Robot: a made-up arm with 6 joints.
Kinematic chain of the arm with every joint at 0, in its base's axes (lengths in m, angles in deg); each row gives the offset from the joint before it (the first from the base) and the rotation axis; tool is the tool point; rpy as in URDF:
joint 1: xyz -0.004 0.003 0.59 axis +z
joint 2: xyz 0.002 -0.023 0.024 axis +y
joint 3: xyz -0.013 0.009 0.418 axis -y
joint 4: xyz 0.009 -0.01 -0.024 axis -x
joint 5: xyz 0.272 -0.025 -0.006 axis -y
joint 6: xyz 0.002 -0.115 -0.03 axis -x
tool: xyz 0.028 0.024 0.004 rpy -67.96 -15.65 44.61
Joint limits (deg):
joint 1: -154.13..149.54
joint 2: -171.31..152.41
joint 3: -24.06..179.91
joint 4: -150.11..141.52
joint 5: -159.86..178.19
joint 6: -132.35..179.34
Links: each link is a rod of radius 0.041 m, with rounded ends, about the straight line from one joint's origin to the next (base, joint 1, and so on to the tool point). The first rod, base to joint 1, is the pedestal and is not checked.
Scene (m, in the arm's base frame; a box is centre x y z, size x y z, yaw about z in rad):
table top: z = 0
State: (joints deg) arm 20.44 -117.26 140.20 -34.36 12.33 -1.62
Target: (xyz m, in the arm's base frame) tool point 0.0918 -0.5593 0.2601
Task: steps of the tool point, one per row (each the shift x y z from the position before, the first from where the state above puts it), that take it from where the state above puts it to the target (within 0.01 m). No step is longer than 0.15 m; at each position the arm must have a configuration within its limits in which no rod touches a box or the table.
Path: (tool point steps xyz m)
1: 0.0747 -0.1083 0.0252
2: 0.1008 -0.0870 0.0261
3: 0.1207 -0.0594 0.0269
4: 0.1324 -0.0271 0.0274
5: 0.1354 0.0072 0.0279

